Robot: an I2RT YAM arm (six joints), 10 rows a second.
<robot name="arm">
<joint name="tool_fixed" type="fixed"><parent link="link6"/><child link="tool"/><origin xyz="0 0 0" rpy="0 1.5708 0"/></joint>
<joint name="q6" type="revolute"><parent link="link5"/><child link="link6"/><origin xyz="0.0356 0 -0.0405"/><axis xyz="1 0 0"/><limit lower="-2.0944" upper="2.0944"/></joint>
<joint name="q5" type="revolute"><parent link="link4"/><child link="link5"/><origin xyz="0.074 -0.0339 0.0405"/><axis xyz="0 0 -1"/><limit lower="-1.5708" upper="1.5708"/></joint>
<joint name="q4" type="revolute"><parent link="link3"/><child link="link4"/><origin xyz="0.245 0.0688 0.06"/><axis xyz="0 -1 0"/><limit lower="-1.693" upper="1.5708"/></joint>
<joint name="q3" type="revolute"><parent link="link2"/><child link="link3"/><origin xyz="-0.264 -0.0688 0"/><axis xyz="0 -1 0"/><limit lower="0" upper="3.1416"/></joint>
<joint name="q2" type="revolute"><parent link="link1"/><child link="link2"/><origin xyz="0.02 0.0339 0.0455"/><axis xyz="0 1 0"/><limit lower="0" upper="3.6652"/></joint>
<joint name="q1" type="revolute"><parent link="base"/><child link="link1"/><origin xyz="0 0 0.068"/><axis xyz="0 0 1"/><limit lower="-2.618" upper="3.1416"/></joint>
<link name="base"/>
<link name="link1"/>
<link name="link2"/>
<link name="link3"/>
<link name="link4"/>
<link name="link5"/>
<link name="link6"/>
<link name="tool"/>
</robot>
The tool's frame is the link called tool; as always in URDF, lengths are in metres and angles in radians.
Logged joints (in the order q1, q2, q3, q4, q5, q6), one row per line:
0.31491 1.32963 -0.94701 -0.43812 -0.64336 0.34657
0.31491 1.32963 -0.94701 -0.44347 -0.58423 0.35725
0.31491 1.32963 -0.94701 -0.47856 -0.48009 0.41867
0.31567 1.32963 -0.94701 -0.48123 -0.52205 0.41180
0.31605 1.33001 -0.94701 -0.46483 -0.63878 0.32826
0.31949 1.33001 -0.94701 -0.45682 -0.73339 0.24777
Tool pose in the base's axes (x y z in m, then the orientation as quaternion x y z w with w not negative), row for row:
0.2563 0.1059 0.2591 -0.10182 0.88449 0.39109 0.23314
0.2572 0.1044 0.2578 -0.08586 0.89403 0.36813 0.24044
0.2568 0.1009 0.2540 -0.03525 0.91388 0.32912 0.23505
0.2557 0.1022 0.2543 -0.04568 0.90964 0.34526 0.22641
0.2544 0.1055 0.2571 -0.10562 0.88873 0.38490 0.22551
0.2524 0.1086 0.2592 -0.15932 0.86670 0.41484 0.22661
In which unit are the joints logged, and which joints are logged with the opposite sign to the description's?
The joints are logged in radians. Opposite sign: q3.
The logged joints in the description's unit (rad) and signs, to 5 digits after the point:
0.31491 1.32963 0.94701 -0.43812 -0.64336 0.34657
0.31491 1.32963 0.94701 -0.44347 -0.58423 0.35725
0.31491 1.32963 0.94701 -0.47856 -0.48009 0.41867
0.31567 1.32963 0.94701 -0.48123 -0.52205 0.41180
0.31605 1.33001 0.94701 -0.46483 -0.63878 0.32826
0.31949 1.33001 0.94701 -0.45682 -0.73339 0.24777

